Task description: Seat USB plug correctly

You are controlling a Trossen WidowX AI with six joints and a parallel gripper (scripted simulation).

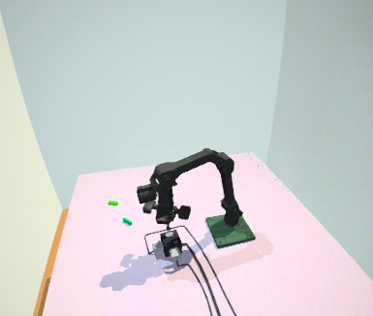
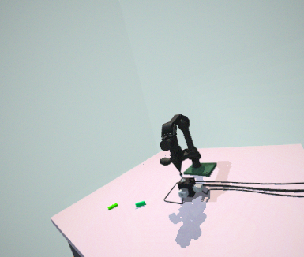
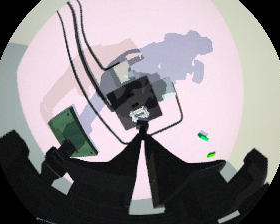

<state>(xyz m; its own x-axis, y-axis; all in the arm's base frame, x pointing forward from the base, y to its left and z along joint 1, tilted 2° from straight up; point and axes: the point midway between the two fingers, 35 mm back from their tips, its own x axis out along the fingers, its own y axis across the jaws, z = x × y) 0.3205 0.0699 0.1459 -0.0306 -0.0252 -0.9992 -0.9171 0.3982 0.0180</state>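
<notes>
The USB plug is 20 mm below my gripper tip. Round my gripper tip: USB socket 60 mm below, 10 mm to the left.
</notes>
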